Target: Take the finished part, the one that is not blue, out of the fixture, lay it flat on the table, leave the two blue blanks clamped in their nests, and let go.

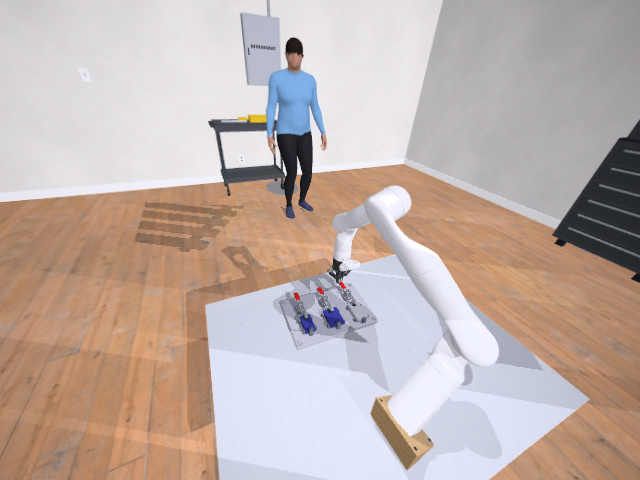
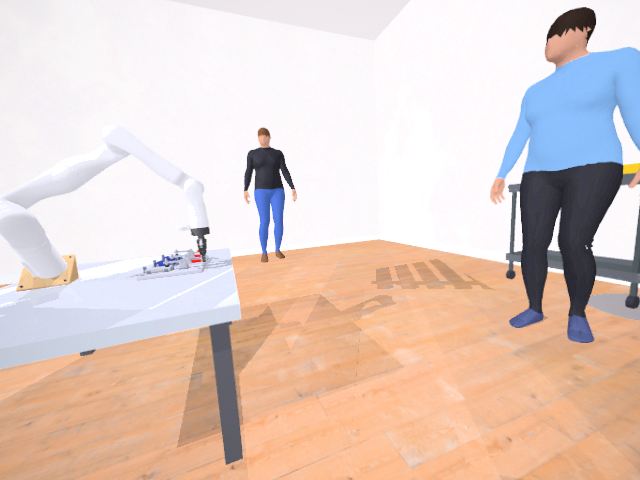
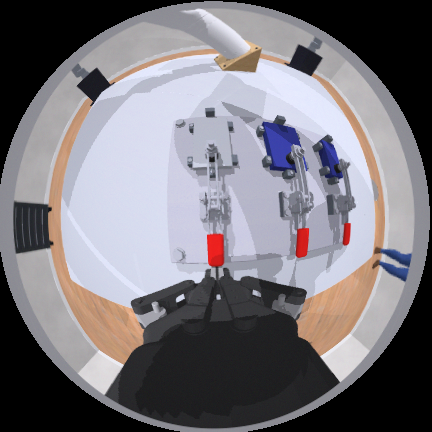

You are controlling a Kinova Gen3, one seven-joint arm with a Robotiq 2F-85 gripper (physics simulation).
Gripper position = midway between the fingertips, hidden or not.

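Note:
Image 3 shows the gripper [image 3: 216,270], and you'd also see a blue blank [image 3: 278,138] there, along with a finished part [image 3: 212,127].

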